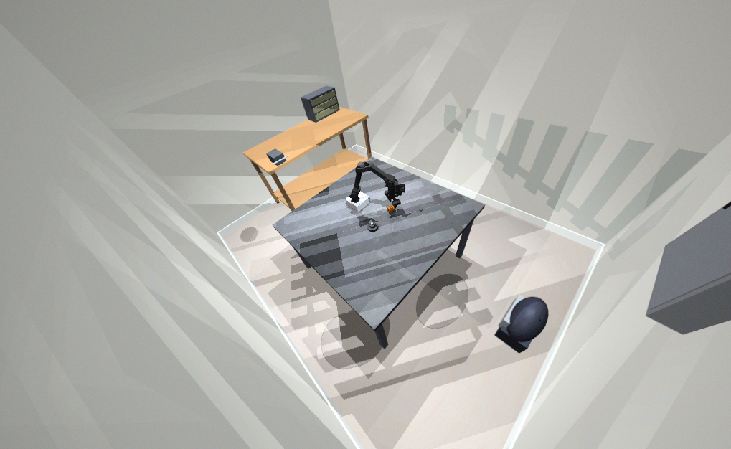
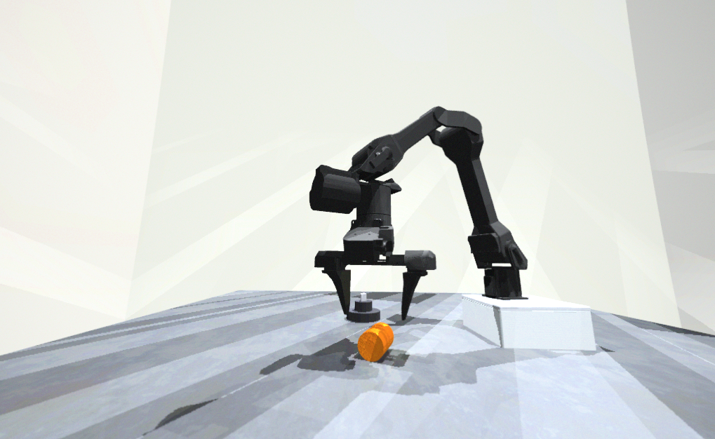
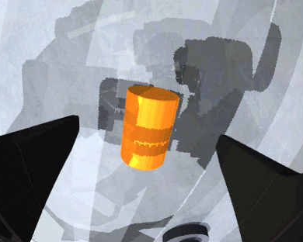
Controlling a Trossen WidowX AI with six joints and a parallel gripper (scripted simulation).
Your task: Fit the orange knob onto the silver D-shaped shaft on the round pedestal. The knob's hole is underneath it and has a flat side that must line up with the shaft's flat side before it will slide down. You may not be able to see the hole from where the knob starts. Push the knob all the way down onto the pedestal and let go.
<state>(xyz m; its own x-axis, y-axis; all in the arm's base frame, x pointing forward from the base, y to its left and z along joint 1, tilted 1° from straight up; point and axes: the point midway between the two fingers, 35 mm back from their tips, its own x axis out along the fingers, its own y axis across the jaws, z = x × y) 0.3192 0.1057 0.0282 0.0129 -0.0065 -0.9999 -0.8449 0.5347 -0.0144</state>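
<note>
My gripper tip is 40 mm above the orange knob. The rest, counted from my gripper tip: round pedestal (40 mm behind, 260 mm to the right, 30 mm below).
</note>
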